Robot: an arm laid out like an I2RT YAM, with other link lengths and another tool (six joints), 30 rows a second.
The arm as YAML. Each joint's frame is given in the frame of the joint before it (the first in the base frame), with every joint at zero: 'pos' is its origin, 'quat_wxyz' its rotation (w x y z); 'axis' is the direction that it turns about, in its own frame. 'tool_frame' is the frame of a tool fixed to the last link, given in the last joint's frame.
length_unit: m
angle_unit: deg
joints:
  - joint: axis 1
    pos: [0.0, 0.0, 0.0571]
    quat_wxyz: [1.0, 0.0, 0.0, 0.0]
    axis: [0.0, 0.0, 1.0]
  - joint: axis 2
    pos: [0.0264, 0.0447, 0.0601]
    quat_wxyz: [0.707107, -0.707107, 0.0, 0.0]
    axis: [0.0, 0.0, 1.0]
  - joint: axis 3
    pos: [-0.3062, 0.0, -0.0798]
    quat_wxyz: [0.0, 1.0, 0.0, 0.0]
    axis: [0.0, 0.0, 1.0]
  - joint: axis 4
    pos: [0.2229, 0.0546, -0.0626]
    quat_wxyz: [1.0, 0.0, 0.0, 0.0]
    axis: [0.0, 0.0, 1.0]
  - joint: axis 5
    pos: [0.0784, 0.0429, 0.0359]
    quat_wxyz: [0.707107, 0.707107, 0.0, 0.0]
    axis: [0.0, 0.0, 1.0]
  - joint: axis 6
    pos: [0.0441, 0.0, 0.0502]
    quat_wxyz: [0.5, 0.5, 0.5, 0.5]
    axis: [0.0, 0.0, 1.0]
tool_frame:
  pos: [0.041, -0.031, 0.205]
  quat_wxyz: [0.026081, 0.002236, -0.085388, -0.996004]
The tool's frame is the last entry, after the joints.
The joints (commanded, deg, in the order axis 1, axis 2, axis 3, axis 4, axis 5, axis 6), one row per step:
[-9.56 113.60 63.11 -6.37 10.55 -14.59]
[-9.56 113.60 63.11 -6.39 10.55 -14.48]
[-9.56 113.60 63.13 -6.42 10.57 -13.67]
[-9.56 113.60 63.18 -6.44 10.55 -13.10]
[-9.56 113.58 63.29 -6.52 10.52 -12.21]
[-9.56 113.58 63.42 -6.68 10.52 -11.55]
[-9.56 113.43 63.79 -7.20 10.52 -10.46]
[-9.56 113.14 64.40 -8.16 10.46 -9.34]
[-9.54 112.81 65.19 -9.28 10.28 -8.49]
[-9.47 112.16 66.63 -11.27 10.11 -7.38]
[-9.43 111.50 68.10 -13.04 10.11 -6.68]
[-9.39 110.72 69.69 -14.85 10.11 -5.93]
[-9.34 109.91 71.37 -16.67 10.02 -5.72]
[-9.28 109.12 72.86 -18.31 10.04 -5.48]
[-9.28 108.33 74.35 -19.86 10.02 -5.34]
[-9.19 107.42 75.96 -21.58 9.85 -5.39]
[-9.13 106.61 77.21 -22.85 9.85 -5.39]
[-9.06 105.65 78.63 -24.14 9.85 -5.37]
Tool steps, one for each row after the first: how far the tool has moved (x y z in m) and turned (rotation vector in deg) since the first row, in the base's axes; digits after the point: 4 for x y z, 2 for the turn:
[-0.0002 -0.0001 -0.0001 0.06 -0.01 -0.09]
[-0.0007 -0.0006 -0.0002 0.45 -0.22 -0.77]
[-0.0008 -0.0009 -0.0001 0.74 -0.40 -1.23]
[-0.0009 -0.0014 0.0003 1.21 -0.70 -1.94]
[-0.0012 -0.0018 0.0005 1.54 -0.84 -2.49]
[-0.0014 -0.0024 0.0023 2.09 -1.14 -3.38]
[-0.0017 -0.0029 0.0053 2.70 -1.39 -4.27]
[-0.0011 -0.0026 0.0092 3.28 -1.63 -4.86]
[0.0004 -0.0021 0.0175 3.97 -2.04 -5.61]
[0.0026 -0.0026 0.0272 4.28 -2.58 -6.13]
[0.0052 -0.0031 0.0388 4.60 -3.33 -6.68]
[0.0085 -0.0029 0.0514 4.71 -4.06 -6.72]
[0.0109 -0.0029 0.0635 4.76 -4.76 -6.84]
[0.0132 -0.0033 0.0759 4.77 -5.52 -6.91]
[0.0157 -0.0021 0.0897 4.81 -6.31 -6.64]
[0.0173 -0.0018 0.1018 4.73 -7.09 -6.55]
[0.0194 -0.0014 0.1166 4.64 -8.18 -6.44]

